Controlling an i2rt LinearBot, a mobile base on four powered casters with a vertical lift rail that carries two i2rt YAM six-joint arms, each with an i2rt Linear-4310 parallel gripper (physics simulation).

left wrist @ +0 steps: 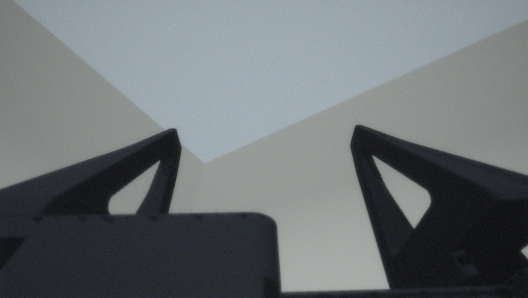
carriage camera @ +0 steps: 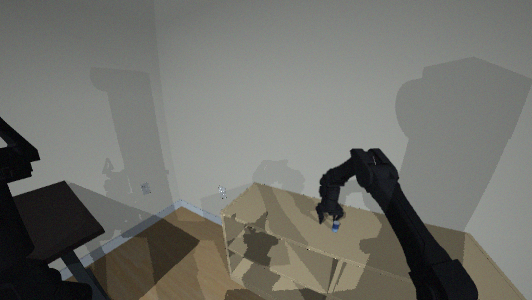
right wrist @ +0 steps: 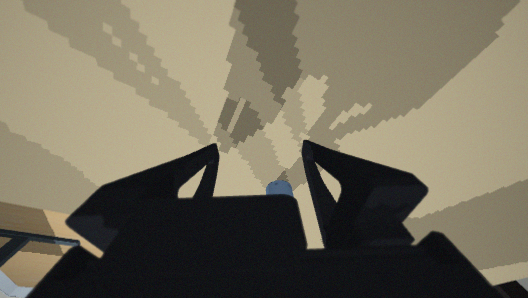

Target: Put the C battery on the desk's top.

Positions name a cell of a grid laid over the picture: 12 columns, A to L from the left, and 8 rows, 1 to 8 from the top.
Labels:
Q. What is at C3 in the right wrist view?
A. A tan shelf unit.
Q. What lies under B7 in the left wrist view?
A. The left gripper.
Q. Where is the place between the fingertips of the right gripper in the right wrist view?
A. F4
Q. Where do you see a tan shelf unit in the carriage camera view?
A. G7

